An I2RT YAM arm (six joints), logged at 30 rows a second.
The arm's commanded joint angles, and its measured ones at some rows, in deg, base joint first. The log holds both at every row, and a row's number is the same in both.
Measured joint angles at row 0:
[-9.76, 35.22, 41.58, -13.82, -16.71, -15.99]
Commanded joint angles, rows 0 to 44:
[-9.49, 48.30, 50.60, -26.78, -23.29, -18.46]
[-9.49, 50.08, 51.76, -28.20, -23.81, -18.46]
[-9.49, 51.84, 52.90, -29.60, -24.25, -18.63]
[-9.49, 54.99, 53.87, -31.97, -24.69, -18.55]
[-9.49, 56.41, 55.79, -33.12, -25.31, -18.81]
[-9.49, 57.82, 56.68, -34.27, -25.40, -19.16]
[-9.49, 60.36, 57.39, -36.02, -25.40, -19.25]
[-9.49, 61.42, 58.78, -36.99, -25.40, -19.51]
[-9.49, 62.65, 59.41, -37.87, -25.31, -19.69]
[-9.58, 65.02, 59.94, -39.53, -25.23, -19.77]
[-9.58, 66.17, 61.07, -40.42, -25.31, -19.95]
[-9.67, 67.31, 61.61, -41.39, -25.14, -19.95]
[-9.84, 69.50, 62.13, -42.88, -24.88, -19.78]
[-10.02, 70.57, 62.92, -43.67, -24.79, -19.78]
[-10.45, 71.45, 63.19, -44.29, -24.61, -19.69]
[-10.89, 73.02, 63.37, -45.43, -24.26, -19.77]
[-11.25, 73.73, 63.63, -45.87, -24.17, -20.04]
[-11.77, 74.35, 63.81, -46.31, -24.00, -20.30]
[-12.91, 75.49, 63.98, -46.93, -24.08, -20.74]
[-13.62, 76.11, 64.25, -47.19, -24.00, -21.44]
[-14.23, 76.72, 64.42, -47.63, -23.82, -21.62]
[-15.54, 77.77, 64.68, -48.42, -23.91, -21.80]
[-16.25, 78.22, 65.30, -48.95, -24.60, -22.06]
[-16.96, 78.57, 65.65, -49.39, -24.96, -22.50]
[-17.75, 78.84, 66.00, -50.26, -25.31, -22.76]
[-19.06, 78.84, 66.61, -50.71, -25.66, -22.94]
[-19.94, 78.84, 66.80, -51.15, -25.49, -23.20]
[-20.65, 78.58, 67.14, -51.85, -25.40, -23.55]
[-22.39, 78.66, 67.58, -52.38, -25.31, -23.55]
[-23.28, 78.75, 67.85, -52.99, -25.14, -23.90]
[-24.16, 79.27, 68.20, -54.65, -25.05, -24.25]
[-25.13, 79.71, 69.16, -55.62, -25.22, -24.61]
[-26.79, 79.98, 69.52, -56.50, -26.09, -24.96]
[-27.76, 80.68, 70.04, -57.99, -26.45, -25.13]
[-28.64, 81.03, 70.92, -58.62, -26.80, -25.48]
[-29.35, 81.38, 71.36, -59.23, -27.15, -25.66]
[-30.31, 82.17, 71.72, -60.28, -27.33, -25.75]
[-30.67, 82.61, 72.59, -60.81, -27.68, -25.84]
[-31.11, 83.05, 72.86, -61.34, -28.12, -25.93]
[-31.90, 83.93, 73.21, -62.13, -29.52, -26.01]
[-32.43, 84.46, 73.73, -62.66, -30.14, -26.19]
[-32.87, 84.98, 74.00, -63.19, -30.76, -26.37]
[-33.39, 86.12, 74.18, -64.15, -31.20, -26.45]
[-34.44, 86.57, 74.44, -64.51, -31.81, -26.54]
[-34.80, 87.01, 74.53, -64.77, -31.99, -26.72]
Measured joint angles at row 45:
[-32.38, 84.51, 72.69, -60.14, -27.49, -25.19]
